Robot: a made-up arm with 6 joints.
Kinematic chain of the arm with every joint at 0, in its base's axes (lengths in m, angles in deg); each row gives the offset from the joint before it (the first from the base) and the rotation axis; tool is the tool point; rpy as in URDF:
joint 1: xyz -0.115 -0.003 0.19 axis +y
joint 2: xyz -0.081 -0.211 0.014 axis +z
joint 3: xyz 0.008 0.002 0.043 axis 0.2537 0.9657 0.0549
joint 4: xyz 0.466 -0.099 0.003 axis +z
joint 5: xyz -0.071 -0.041 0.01 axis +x
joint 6: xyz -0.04 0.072 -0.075 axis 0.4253 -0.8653 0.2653
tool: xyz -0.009 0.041 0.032 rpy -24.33 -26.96 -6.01
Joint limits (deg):
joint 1: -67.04..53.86
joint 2: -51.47..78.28
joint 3: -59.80..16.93
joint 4: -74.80..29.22
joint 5: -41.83..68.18
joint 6: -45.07..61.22
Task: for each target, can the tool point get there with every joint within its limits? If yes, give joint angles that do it. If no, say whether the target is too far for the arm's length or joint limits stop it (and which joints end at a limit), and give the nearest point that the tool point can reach.
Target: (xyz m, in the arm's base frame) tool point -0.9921 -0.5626 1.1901
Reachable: no: too far | nearest point -0.4693 -0.3737 0.5940 | short by 0.815 m
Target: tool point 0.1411 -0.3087 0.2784
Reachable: yes | joints 18.61 -12.27 -12.76 -1.20 41.46 48.03
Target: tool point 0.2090 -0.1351 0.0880
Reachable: yes | joints 6.76 5.68 8.92 -47.82 -15.48 1.59
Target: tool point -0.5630 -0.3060 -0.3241
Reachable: no: joint limits stop it (at a limit: joint 1, joint 3, joint 4, joint 5, joint 6) | nearest point -0.1006 -0.3473 -0.1154 | short by 0.509 m
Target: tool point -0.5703 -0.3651 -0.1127
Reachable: no: joint limits stop it (at a limit: joint 1, joint 2, joint 3, joint 4, joint 5, joint 6) | nearest point -0.5041 -0.3358 0.2502 | short by 0.370 m
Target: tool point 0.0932 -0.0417 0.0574
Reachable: yes | joints 32.81 28.51 7.79 0.89 16.30 -35.76
